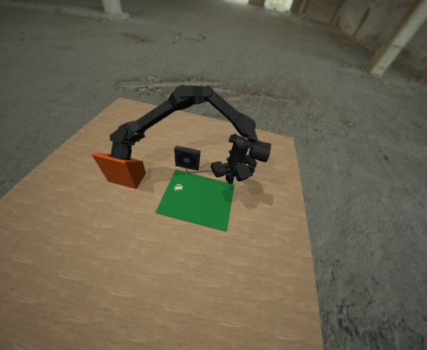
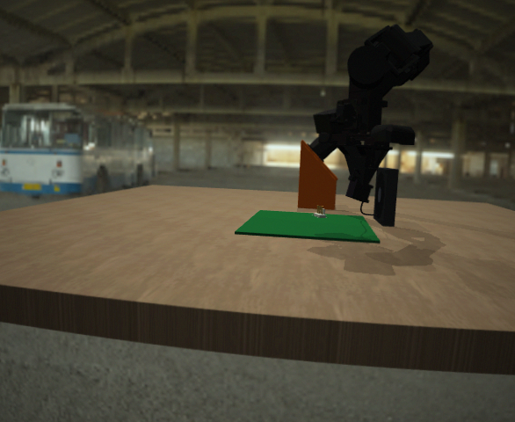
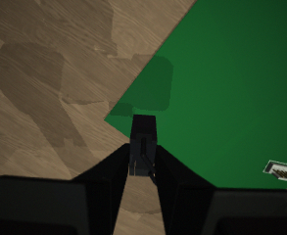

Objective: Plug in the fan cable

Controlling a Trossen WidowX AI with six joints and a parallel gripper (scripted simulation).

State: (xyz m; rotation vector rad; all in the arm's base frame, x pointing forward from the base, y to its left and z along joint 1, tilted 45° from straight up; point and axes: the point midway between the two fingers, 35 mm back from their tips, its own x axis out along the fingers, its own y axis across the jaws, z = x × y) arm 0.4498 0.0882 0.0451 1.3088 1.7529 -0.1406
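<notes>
My gripper tip is now 12 cm past the green board, 10 cm above it and 9 cm to the left of it. From my gripper tip the other things lie so: black plug (1 cm below); white four-pin fan header (22 cm behind, 9 cm below, 7 cm to the right); black fan (22 cm behind, 7 cm to the left, 3 cm below).
</notes>
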